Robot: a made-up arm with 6 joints.
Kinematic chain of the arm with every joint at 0, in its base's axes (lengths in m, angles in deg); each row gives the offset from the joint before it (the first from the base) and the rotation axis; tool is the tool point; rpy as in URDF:
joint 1: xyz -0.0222 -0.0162 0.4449 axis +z
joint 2: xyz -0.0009 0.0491 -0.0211 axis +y
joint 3: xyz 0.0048 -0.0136 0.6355 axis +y
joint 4: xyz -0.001 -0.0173 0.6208 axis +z
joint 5: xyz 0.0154 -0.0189 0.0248 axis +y
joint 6: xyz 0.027 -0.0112 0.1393 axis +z
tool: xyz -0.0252 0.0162 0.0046 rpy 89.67 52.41 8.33
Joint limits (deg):
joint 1: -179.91..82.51
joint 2: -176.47..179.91
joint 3: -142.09..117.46
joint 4: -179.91..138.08
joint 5: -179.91..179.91
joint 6: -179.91..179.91
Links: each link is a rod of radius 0.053 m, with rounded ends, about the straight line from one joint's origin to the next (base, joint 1, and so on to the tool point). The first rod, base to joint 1, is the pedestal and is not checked.
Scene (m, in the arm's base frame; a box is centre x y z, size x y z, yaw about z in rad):
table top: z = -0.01
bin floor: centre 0 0.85 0 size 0.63 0.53 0.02 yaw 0.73
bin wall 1: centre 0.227 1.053 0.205 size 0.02 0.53 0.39 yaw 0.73
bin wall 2: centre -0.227 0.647 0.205 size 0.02 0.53 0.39 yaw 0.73
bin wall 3: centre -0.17 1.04 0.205 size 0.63 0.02 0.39 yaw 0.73
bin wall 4: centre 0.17 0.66 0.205 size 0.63 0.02 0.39 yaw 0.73
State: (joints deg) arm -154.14 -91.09 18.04 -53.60 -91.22 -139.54
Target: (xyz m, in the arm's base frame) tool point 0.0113 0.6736 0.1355
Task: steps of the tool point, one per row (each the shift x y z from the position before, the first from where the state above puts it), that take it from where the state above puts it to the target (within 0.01 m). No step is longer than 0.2 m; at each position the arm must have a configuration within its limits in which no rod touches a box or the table.
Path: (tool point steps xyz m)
1: -0.0931 0.1706 0.0206
2: -0.1342 0.1391 0.0211
3: -0.1647 0.0980 0.0205
4: -0.1825 0.0508 0.0186
5: -0.1864 0.0014 0.0155
6: -0.1765 -0.0461 0.0115
7: -0.1543 -0.0881 0.0063
8: -0.1220 -0.1214 -0.0002
9: -0.0015 0.0391 -0.1651
10: 0.0000 0.0002 -0.1709
11: 0.0015 -0.0393 -0.1681

